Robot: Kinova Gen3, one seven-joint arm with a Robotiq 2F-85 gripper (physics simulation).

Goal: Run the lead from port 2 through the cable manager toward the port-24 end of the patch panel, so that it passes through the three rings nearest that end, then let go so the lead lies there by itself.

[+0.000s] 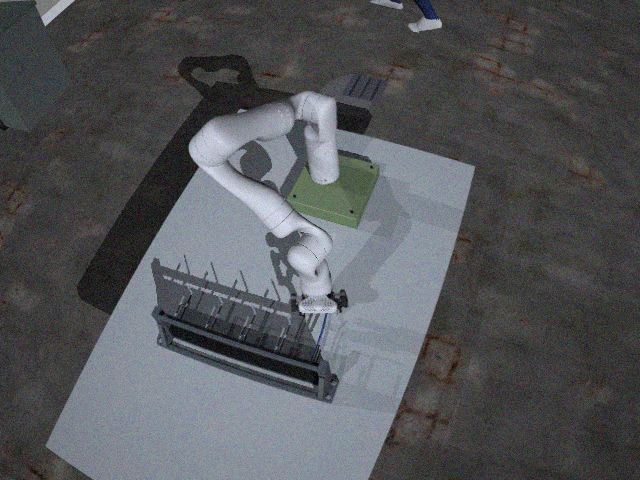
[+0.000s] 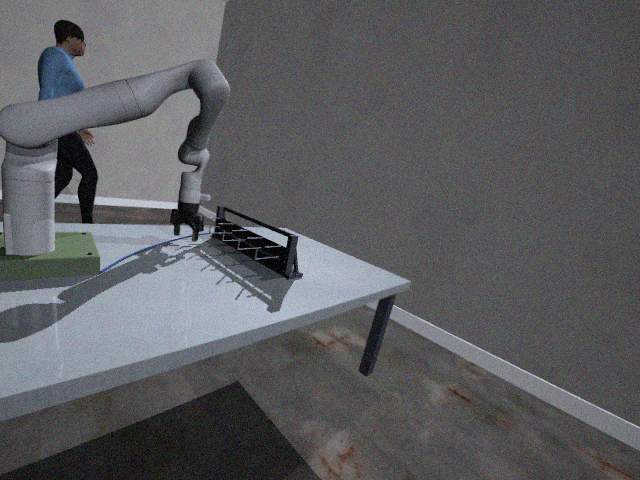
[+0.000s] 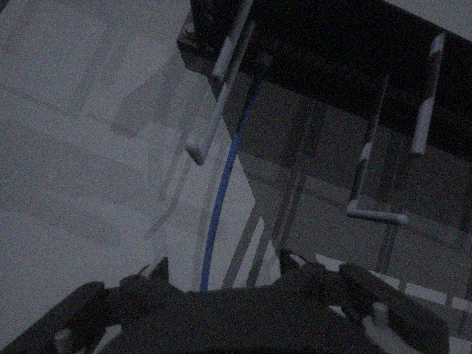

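Observation:
The dark patch panel with its cable manager (image 1: pixel 328 381) (image 2: pixel 290 257) stands on the grey table (image 1: pixel 413 229) (image 2: pixel 199 305). A thin blue lead (image 1: pixel 323 329) (image 2: pixel 132 253) (image 3: pixel 222 189) leaves a port at the panel's right end. It runs down past the end hook (image 3: pixel 199 151) and away across the table, passing under my hand. Another hook (image 3: pixel 375 215) sticks out further along. My gripper (image 1: pixel 339 301) (image 2: pixel 187 230) (image 3: pixel 225 266) hangs just behind that end of the panel. Its fingers are wide open, one on each side of the lead, and nothing is between them.
The arm's green base block (image 1: pixel 337 190) (image 2: pixel 89 254) is bolted to the table behind the panel. A person (image 2: pixel 87 190) (image 1: pixel 425 24) walks on the floor beyond the table. The table edge is close to the right of the panel.

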